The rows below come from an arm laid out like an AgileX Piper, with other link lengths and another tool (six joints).
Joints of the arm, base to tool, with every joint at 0 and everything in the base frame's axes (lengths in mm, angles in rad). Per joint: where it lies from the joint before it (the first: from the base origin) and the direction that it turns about. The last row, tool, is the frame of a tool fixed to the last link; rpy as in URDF.
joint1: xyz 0 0 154.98 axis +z
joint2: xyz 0 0 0 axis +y
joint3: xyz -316.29 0 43.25 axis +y
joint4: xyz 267.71 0 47.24 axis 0.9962 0 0.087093
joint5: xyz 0 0 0 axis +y
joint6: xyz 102.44 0 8.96 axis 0.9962 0 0.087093
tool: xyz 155.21 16 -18.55 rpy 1.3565 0.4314 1.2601
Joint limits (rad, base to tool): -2.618..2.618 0..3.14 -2.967..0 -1.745..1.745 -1.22..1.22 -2.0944..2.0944
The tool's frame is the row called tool.
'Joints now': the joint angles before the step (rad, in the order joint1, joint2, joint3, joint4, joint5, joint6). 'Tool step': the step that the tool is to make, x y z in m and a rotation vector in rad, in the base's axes. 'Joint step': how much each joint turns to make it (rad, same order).
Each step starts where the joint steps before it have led.
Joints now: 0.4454 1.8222 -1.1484 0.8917 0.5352 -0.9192
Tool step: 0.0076 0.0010 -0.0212 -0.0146 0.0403 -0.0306
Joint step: -0.0001 0.0616 -0.0227 -0.0087 -0.0153 0.0342
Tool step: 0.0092 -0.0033 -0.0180 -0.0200 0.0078 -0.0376
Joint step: 0.0001 0.0411 -0.0026 -0.0022 -0.0446 0.0149
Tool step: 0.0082 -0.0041 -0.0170 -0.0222 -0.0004 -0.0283
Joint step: 0.0001 0.0371 -0.0005 0.0002 -0.0443 0.0022
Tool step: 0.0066 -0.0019 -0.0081 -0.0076 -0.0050 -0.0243
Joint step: -0.0001 0.0201 -0.0016 0.0089 -0.0313 0.0000
